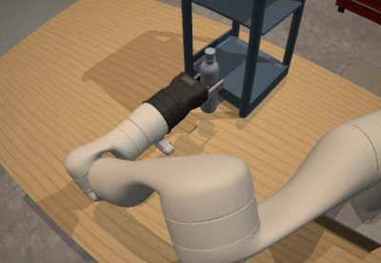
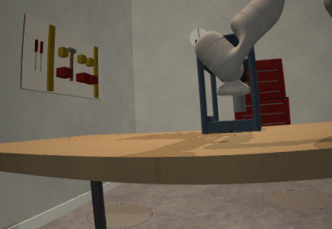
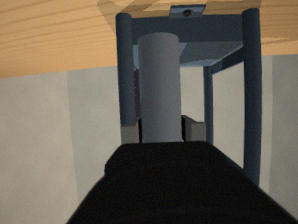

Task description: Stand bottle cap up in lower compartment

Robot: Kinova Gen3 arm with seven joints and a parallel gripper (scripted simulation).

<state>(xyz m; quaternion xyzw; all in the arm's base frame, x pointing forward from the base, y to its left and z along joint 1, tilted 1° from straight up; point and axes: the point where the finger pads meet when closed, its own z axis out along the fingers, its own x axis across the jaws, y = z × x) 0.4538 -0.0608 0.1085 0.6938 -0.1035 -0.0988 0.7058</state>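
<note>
The shelving unit is 21 cm to the right of my hand, 3 cm above it and 1 cm behind it. Also, from my hand: grey bottle: 3 cm above.
</note>
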